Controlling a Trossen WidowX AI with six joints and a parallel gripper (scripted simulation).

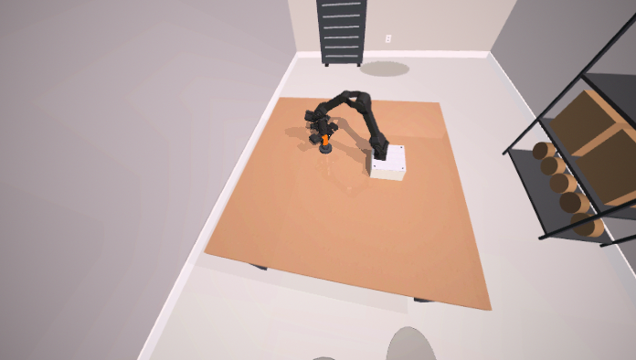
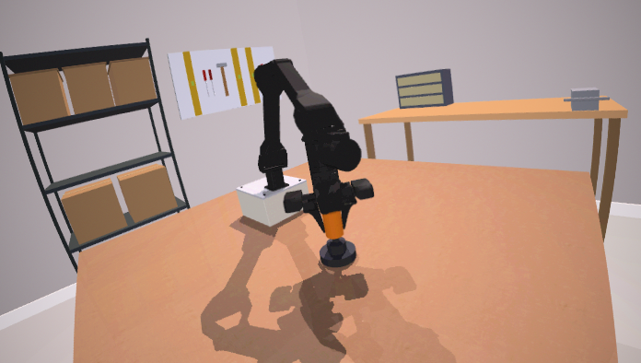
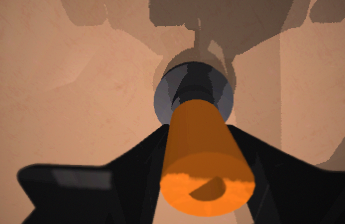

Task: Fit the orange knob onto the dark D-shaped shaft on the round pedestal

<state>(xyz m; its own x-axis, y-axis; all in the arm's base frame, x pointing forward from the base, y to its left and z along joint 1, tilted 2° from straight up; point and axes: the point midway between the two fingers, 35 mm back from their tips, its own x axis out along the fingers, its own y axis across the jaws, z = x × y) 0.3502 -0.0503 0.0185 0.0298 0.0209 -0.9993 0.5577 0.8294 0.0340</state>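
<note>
Now: the orange knob 2 cm above my gripper tip. Also, from my gripper tip: dark round pedestal (4 cm below).
</note>
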